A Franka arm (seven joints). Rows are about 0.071 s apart.
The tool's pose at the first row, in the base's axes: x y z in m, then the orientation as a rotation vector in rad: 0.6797, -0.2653, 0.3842, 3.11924, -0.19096, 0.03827
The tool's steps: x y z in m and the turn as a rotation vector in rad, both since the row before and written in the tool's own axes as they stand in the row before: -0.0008, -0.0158, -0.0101, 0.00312, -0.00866, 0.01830; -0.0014, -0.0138, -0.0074, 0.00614, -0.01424, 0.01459; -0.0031, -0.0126, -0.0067, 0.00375, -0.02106, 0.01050; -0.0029, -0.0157, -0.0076, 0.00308, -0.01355, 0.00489; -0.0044, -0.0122, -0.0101, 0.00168, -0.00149, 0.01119; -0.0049, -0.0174, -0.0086, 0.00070, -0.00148, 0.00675; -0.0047, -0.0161, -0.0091, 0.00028, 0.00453, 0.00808
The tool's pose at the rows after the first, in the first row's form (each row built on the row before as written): 0.6806, -0.2493, 0.3940, 3.12135, -0.21981, 0.02532; 0.6810, -0.2353, 0.4012, 3.12698, -0.24319, 0.00392; 0.6799, -0.2223, 0.4078, -3.13046, 0.26008, 0.02855; 0.6798, -0.2063, 0.4154, -3.12542, 0.26742, 0.04929; 0.6779, -0.1936, 0.4257, -3.12222, 0.28479, 0.05140; 0.6765, -0.1757, 0.4345, -3.12048, 0.29527, 0.05363; 0.6752, -0.1591, 0.4438, -3.11966, 0.30793, 0.04657
